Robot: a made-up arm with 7 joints.
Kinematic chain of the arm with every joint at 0, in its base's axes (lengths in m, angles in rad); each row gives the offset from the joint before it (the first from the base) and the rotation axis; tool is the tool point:
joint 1: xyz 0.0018 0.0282 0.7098 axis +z
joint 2: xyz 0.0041 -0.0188 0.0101 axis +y
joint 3: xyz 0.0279 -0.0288 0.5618 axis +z
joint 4: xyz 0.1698 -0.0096 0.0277 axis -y
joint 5: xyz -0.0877 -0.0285 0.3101 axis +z
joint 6: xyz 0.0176 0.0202 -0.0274 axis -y
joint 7: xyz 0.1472 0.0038 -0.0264 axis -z
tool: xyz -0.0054 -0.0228 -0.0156
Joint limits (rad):
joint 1: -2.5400..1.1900
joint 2: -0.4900..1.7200
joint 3: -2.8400..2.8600
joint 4: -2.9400..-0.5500
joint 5: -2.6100..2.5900
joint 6: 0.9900..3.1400
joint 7: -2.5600..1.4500
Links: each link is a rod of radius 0.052 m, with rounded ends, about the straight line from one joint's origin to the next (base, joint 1, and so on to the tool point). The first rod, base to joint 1, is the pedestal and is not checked.
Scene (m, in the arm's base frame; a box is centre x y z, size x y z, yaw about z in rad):
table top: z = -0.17
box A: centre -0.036 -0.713 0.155 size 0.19 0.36 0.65 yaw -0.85
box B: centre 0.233 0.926 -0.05 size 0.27 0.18 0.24 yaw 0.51
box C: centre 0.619 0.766 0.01 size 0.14 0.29 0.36 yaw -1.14
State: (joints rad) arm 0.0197 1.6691 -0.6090 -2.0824 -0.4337 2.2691 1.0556
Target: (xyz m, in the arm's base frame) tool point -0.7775 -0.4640 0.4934
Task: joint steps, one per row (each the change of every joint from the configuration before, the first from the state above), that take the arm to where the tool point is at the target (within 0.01 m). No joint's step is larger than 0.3 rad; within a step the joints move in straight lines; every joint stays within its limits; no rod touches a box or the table.
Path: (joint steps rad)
1: -0.2087 0.0102 -0.2455 0.1774 -0.0886 -0.0770 0.0789
2: -0.2086 0.0102 -0.2454 0.1774 -0.0886 -0.0769 0.0789
3: -0.2087 0.0101 -0.2455 0.1774 -0.0886 -0.0770 0.0788
4: -0.2087 0.0102 -0.2454 0.1774 -0.0886 -0.0769 0.0789
5: -0.2087 0.0102 -0.2455 0.1774 -0.0886 -0.0770 0.0789
6: -0.2888 -0.0502 0.2142 -0.1212 0.1799 0.1335 -0.1599
7: -0.2889 -0.0501 0.2143 -0.1213 0.1800 0.1336 -0.1599
8: -0.2888 -0.0502 0.2142 -0.1213 0.1799 0.1335 -0.1598

